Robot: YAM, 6 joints.
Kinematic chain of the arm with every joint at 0, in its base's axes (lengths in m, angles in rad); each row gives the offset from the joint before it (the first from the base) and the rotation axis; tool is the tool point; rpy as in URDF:
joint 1: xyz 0 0 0.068 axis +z
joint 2: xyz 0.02 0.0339 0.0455 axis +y
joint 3: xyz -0.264 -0.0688 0 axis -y
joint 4: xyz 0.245 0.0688 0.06 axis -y
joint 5: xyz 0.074 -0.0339 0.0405 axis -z
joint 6: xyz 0.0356 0 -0.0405 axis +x
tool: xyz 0 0 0 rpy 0 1.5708 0
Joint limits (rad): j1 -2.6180..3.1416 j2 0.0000..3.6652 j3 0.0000..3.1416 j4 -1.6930..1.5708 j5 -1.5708..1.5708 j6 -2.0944..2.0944
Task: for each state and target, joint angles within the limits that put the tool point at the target. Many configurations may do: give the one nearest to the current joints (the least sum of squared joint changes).
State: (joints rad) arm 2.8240 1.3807 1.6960 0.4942 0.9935 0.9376
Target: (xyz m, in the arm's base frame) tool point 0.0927 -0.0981 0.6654
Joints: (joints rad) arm 2.1294 0.8974 2.0972 0.5831 0.8446 0.9376
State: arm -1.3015 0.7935 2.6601 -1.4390 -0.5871 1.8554
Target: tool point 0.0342 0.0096 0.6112
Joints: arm -1.8078 1.1497 2.5629 -1.3544 -1.0562 1.8554
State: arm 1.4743 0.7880 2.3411 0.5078 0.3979 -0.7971
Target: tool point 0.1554 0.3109 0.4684
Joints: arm 1.1511 1.4978 1.5093 0.2629 0.4418 -0.7971
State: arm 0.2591 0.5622 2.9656 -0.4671 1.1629 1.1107
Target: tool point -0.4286 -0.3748 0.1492
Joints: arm 0.6605 0.1030 3.1416 -0.4126 1.1886 1.1107
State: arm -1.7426 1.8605 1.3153 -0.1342 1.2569 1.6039
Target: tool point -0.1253 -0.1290 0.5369
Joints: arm -2.1477 1.1141 1.5600 -0.1151 1.3399 1.6039
